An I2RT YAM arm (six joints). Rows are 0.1 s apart.
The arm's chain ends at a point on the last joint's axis. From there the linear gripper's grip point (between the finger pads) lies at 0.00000 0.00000 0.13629 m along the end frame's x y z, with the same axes.
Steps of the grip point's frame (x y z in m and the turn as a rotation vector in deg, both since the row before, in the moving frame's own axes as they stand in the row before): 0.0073 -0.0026 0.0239 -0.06 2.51 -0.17; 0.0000 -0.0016 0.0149 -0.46 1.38 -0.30; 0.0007 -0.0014 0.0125 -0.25 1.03 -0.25; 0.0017 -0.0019 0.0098 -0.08 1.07 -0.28; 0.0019 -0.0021 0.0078 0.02 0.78 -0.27; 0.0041 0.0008 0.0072 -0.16 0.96 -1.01; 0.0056 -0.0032 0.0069 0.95 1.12 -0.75; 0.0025 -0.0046 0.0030 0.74 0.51 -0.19
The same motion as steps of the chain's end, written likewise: 0.0013 -0.0027 0.0240 -0.06 2.51 -0.17; -0.0033 -0.0027 0.0149 -0.46 1.38 -0.30; -0.0018 -0.0020 0.0125 -0.25 1.03 -0.25; -0.0008 -0.0021 0.0098 -0.08 1.07 -0.28; 0.0000 -0.0020 0.0078 0.02 0.78 -0.27; 0.0018 0.0004 0.0072 -0.16 0.96 -1.01; 0.0030 -0.0009 0.0069 0.95 1.12 -0.75; 0.0013 -0.0028 0.0030 0.74 0.51 -0.19
